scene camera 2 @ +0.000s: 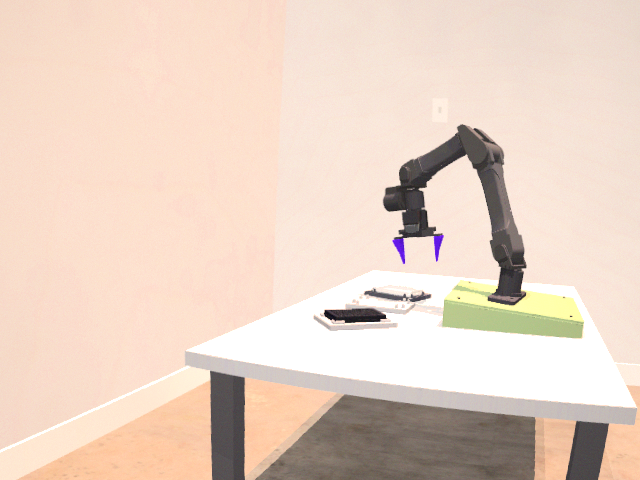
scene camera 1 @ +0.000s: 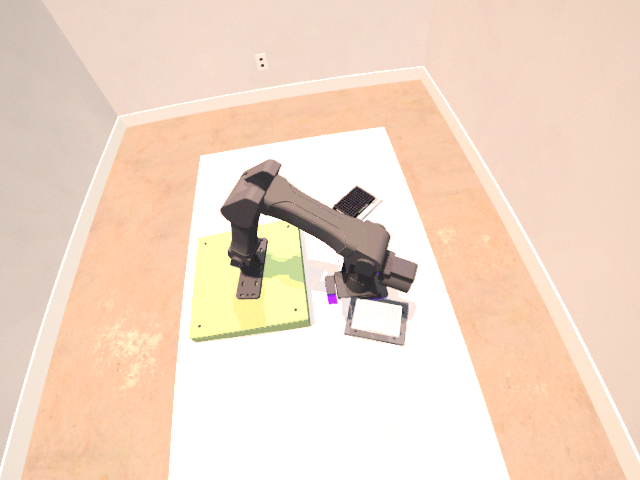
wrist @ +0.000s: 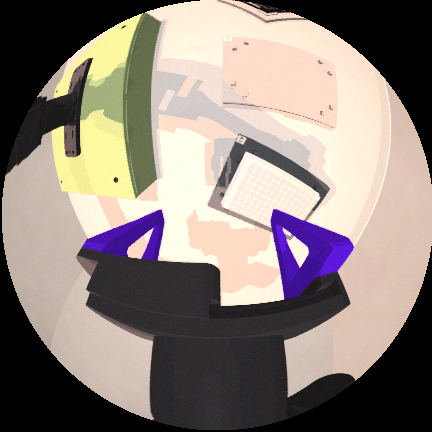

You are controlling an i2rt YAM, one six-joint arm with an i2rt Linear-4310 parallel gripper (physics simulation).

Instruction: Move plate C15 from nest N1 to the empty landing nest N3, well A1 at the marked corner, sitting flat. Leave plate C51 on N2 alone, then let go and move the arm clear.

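A white well plate (scene camera 1: 377, 317) (scene camera 2: 398, 290) (wrist: 270, 192) lies on a dark nest (scene camera 1: 373, 338) (scene camera 2: 424, 296) (wrist: 290, 164), whose corner label shows at upper left in the wrist view. A black plate (scene camera 1: 354, 202) (scene camera 2: 354, 314) sits on a light nest (scene camera 1: 373, 209) (scene camera 2: 361, 326). Between them is the empty pale nest (scene camera 2: 379, 307) (wrist: 280, 80) with corner pegs, mostly hidden by the arm in scene camera 1. I cannot read which plate is C15 or C51. My gripper (scene camera 1: 356, 287) (scene camera 2: 420, 261) (wrist: 217, 214) is open and empty, well above the table, offset from the white plate.
The arm stands on a yellow-green base block (scene camera 1: 222, 289) (scene camera 2: 511, 319) (wrist: 105, 150) beside the nests. The white table (scene camera 1: 320, 403) (scene camera 2: 413, 356) carries everything. Its edge lies beyond the nests, with walls farther out.
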